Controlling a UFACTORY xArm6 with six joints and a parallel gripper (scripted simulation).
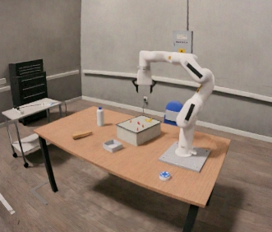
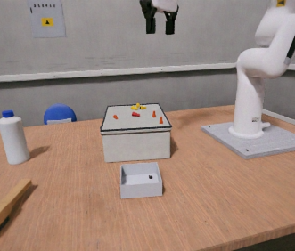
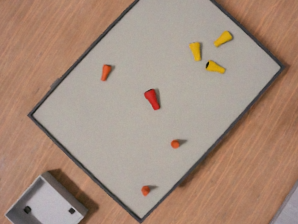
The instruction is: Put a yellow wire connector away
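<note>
Now: the grey tool case 31 cm below my hand, 8 cm ahead of it and 7 cm to the right of it. Round my hand: white bottle 48 cm ahead, 31 cm below, 6 cm to the right; then white round object 38 cm below, 34 cm behind, 32 cm to the left; then wooden brush 44 cm ahead, 37 cm below, 21 cm to the left.
</note>
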